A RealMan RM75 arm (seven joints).
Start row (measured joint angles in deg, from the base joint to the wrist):
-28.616 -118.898 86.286 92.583 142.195 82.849 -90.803
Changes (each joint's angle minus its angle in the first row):
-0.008 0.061 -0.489 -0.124 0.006 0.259 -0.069
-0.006 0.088 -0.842 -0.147 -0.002 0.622 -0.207
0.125 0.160 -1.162 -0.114 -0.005 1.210 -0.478
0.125 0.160 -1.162 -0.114 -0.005 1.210 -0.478
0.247 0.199 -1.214 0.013 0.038 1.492 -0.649
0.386 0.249 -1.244 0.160 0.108 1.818 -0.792
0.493 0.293 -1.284 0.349 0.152 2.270 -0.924
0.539 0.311 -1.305 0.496 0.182 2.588 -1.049
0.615 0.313 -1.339 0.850 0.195 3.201 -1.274
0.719 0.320 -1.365 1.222 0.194 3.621 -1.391
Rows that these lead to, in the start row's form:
-28.624 -118.837 85.797 92.459 142.201 83.108 -90.872
-28.622 -118.810 85.444 92.436 142.193 83.471 -91.010
-28.491 -118.738 85.124 92.469 142.190 84.059 -91.281
-28.491 -118.738 85.124 92.469 142.190 84.059 -91.281
-28.369 -118.699 85.072 92.596 142.233 84.341 -91.452
-28.230 -118.649 85.042 92.743 142.303 84.667 -91.595
-28.123 -118.605 85.002 92.932 142.347 85.119 -91.727
-28.077 -118.587 84.981 93.079 142.377 85.437 -91.852
-28.001 -118.585 84.947 93.433 142.390 86.050 -92.077
-27.897 -118.578 84.921 93.805 142.389 86.470 -92.194

